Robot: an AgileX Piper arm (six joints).
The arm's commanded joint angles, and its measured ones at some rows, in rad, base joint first. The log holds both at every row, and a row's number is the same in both.
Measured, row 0:
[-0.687 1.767 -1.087 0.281 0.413 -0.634]
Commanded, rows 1 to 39:
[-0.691 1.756 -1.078 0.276 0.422 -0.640]
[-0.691 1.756 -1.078 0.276 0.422 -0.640]
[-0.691 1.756 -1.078 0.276 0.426 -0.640]
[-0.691 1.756 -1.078 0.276 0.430 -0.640]
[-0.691 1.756 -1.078 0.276 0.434 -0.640]
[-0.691 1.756 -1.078 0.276 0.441 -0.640]
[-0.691 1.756 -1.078 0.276 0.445 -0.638]
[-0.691 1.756 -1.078 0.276 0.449 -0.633]
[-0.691 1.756 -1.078 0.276 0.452 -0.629]
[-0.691 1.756 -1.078 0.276 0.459 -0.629]
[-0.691 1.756 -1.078 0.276 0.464 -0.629]
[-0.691 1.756 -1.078 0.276 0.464 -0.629]
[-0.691 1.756 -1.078 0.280 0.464 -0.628]
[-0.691 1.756 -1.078 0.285 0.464 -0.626]
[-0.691 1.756 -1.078 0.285 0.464 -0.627]
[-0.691 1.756 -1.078 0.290 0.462 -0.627]
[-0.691 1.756 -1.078 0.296 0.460 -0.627]
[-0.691 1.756 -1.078 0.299 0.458 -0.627]
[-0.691 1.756 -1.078 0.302 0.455 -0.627]
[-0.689 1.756 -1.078 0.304 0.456 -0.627]
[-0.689 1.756 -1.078 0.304 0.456 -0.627]
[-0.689 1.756 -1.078 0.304 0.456 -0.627]
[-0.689 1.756 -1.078 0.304 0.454 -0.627]
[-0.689 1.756 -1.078 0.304 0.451 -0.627]
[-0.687 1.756 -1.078 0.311 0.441 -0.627]
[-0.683 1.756 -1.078 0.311 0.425 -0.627]
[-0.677 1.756 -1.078 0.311 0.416 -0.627]
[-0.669 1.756 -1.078 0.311 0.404 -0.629]
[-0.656 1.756 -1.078 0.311 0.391 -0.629]
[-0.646 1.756 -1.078 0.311 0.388 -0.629]
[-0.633 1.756 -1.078 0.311 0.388 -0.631]
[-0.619 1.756 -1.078 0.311 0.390 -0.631]
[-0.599 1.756 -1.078 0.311 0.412 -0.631]
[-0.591 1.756 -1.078 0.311 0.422 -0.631]
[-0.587 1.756 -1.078 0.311 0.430 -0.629]
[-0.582 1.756 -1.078 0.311 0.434 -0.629]
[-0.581 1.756 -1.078 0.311 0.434 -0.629]
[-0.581 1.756 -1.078 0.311 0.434 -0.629]
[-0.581 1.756 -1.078 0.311 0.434 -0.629]
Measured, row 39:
[-0.585 1.767 -1.085 0.310 0.411 -0.628]
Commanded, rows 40 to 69:
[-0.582 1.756 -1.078 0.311 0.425 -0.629]
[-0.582 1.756 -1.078 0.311 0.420 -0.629]
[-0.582 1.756 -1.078 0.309 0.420 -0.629]
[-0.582 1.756 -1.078 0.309 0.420 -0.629]
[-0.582 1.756 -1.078 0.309 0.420 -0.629]
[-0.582 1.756 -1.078 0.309 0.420 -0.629]
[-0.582 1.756 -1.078 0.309 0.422 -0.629]
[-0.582 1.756 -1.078 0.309 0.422 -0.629]
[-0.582 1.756 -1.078 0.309 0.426 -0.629]
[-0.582 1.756 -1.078 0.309 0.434 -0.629]
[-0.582 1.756 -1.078 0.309 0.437 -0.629]
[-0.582 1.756 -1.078 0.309 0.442 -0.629]
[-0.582 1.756 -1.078 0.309 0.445 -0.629]
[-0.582 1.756 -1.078 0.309 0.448 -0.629]
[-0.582 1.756 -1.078 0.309 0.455 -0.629]
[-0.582 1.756 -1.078 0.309 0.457 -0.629]
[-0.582 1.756 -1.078 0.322 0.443 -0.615]
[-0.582 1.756 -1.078 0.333 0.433 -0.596]
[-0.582 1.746 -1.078 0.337 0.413 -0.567]
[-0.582 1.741 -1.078 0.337 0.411 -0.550]
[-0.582 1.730 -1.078 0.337 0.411 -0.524]
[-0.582 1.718 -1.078 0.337 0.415 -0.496]
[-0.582 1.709 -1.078 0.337 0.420 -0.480]
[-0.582 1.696 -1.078 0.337 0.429 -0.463]
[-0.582 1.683 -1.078 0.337 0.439 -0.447]
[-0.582 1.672 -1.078 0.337 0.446 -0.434]
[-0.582 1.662 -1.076 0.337 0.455 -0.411]
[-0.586 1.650 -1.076 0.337 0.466 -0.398]
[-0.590 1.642 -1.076 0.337 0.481 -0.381]
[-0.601 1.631 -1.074 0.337 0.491 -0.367]
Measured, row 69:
[-0.583 1.678 -1.085 0.332 0.435 -0.431]
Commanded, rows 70 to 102:
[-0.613 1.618 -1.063 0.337 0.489 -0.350]
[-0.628 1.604 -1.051 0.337 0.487 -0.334]
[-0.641 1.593 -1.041 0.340 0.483 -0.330]
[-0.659 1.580 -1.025 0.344 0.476 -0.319]
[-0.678 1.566 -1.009 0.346 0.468 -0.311]
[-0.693 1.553 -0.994 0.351 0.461 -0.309]
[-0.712 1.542 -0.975 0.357 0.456 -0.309]
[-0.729 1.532 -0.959 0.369 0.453 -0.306]
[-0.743 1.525 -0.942 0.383 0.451 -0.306]
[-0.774 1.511 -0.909 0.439 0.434 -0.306]
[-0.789 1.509 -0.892 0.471 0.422 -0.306]
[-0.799 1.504 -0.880 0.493 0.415 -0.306]
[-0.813 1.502 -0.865 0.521 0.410 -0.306]
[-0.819 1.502 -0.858 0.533 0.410 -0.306]
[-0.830 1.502 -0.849 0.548 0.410 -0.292]
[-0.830 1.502 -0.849 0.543 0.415 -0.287]
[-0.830 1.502 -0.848 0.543 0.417 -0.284]
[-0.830 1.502 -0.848 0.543 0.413 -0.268]
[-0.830 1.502 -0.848 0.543 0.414 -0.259]
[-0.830 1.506 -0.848 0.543 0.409 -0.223]
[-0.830 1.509 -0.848 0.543 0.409 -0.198]
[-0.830 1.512 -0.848 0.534 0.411 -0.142]
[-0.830 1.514 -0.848 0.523 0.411 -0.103]
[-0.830 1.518 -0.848 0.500 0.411 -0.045]
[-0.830 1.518 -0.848 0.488 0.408 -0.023]
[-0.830 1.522 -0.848 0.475 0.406 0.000]
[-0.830 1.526 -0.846 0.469 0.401 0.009]
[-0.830 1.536 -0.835 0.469 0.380 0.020]
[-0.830 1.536 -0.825 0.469 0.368 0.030]
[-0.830 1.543 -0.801 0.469 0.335 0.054]
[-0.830 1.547 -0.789 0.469 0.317 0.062]
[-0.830 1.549 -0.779 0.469 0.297 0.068]
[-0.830 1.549 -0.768 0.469 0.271 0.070]
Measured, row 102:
[-0.824 1.542 -0.808 0.477 0.339 0.039]
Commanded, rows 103 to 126:
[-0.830 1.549 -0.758 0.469 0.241 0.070]
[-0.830 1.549 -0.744 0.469 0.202 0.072]
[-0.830 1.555 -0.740 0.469 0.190 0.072]
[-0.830 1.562 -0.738 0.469 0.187 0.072]
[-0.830 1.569 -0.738 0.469 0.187 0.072]
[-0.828 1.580 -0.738 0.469 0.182 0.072]
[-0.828 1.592 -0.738 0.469 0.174 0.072]
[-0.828 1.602 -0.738 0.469 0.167 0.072]
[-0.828 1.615 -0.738 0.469 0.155 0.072]
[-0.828 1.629 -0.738 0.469 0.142 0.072]
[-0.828 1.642 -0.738 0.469 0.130 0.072]
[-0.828 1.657 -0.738 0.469 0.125 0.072]
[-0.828 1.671 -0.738 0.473 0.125 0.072]
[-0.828 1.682 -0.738 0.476 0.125 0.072]
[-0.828 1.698 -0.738 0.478 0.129 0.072]
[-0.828 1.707 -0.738 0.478 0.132 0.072]
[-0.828 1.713 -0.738 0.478 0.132 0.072]
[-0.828 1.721 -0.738 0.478 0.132 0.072]
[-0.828 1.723 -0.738 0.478 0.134 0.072]
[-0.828 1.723 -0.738 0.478 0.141 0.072]
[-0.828 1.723 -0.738 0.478 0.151 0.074]
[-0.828 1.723 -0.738 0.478 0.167 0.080]
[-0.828 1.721 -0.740 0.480 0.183 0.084]
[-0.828 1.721 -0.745 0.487 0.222 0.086]
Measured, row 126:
[-0.827 1.690 -0.754 0.482 0.093 0.071]
